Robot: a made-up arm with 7 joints.
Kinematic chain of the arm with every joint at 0, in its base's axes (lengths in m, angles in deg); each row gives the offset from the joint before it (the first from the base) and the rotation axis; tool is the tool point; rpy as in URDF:
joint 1: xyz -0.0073 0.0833 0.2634 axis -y
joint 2: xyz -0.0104 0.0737 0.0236 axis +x
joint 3: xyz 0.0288 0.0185 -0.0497 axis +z
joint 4: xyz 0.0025 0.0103 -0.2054 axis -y
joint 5: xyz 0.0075 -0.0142 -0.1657 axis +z
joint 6: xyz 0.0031 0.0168 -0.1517 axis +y
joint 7: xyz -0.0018 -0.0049 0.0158 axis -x
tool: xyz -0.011 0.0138 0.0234 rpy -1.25 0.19 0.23
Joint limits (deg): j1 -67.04..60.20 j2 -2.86..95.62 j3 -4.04..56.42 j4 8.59..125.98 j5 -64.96..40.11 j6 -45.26..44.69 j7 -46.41..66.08
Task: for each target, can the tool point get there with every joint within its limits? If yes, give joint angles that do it. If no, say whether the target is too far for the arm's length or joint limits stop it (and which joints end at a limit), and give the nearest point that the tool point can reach.
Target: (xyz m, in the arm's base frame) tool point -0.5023 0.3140 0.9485
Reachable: no: too far | nearest point -0.2291 0.3704 0.5826 | short by 0.460 m
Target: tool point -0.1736 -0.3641 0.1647
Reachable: no: joint limits stop it (at a limit: joint 1, joint 2, joint 3, joint 5, joint 6, joint 7) | nearest point -0.0270 0.1251 -0.0529 | short by 0.555 m
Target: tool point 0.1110 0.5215 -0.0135
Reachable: yes | joints -34.34 41.79 24.03 68.87 21.62 -16.86 29.56
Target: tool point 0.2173 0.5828 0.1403
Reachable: yes | joints -22.69 75.37 6.59 58.66 -15.01 -36.33 -37.70
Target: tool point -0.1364 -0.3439 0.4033
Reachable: no: joint limits stop it (at a limit: joint 1, joint 2, joint 3, joint 4, joint 5, joint 6, joint 7) | nearest point -0.1670 0.1732 0.5028 | short by 0.527 m
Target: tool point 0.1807 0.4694 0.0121
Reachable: yes | joints -11.85 22.44 34.30 68.96 -19.89 36.39 36.99
